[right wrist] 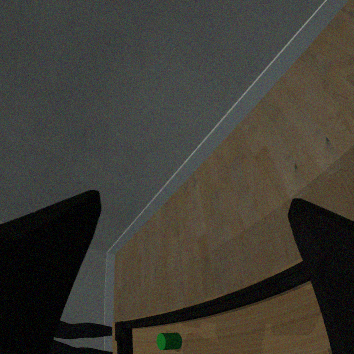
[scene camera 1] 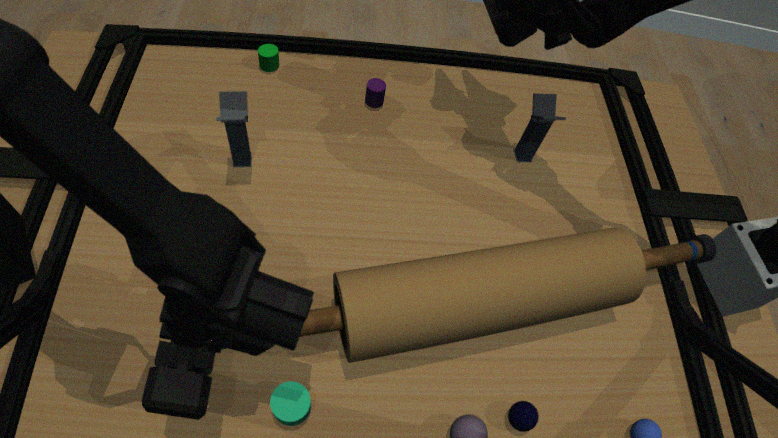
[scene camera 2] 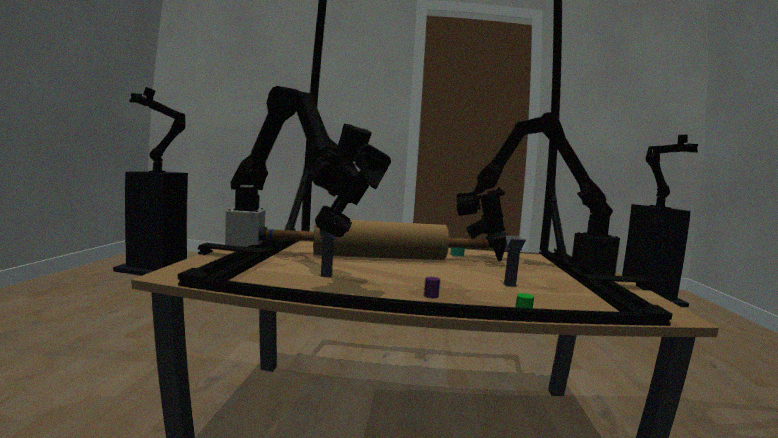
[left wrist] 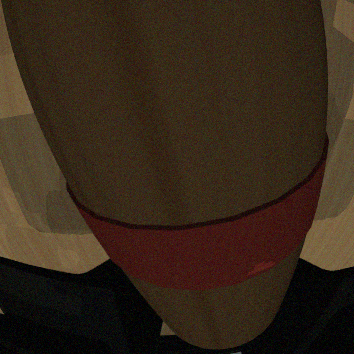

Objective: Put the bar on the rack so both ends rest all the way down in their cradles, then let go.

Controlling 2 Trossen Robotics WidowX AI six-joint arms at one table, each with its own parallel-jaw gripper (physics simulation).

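Places are measured from the left arm's base along level axes (x right, y back, z down), in millimetres.
Pixels of known places: left gripper, fingertip midpoint: (scene camera 1: pixel 188 352) (scene camera 2: pixel 499 259); right gripper, fingertip midpoint: (right wrist: pixel 198 205) (scene camera 2: pixel 359 209); left arm's base, origin of the base link: (scene camera 2: pixel 597 235); right arm's base, origin of the base link: (scene camera 1: pixel 774 250) (scene camera 2: pixel 246 209).
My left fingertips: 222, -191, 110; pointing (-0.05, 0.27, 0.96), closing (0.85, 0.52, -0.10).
For each thing: its top centre in the pictures, then the offset to it from my left fingertips, as dx, dy, dz.
- green cylinder, middle of its top: (scene camera 1: pixel 268 50) (right wrist: pixel 160 341) (scene camera 2: pixel 525 295) -413, -285, -28
- purple cylinder, middle of its top: (scene camera 1: pixel 376 84) (scene camera 2: pixel 432 278) -262, -408, -33
- teal disc, middle of its top: (scene camera 1: pixel 290 401) (scene camera 2: pixel 458 245) +113, -83, -27
The bar (scene camera 1: pixel 489 293) (scene camera 2: pixel 391 242) (left wrist: pixel 175 125), a wooden rod through a thick tan roll, lies slanted in front of the rack in scene camera 1. Its blue-banded end reaches the right arm's base; I cannot tell if they touch. The rack's two grey posts, one (scene camera 1: pixel 238 144) (scene camera 2: pixel 511 266) at the left and one (scene camera 1: pixel 533 136) (scene camera 2: pixel 326 258) at the right in scene camera 1, have empty cradles. My left gripper (scene camera 2: pixel 498 250) (left wrist: pixel 205 280) is shut on the bar's red-banded end, hidden in scene camera 1. My right gripper (scene camera 1: pixel 549 40) (right wrist: pixel 198 205) is open and empty, raised beyond the rack.
A green cylinder (scene camera 1: pixel 268 58) (scene camera 2: pixel 524 300) (right wrist: pixel 169 341) and a purple cylinder (scene camera 1: pixel 375 93) (scene camera 2: pixel 432 287) stand near the rack. A teal disc (scene camera 1: pixel 290 402) and several balls, one dark blue (scene camera 1: pixel 523 416), lie on the bar's other side. A black frame (scene camera 1: pixel 381 51) (scene camera 2: pixel 348 298) edges the table.
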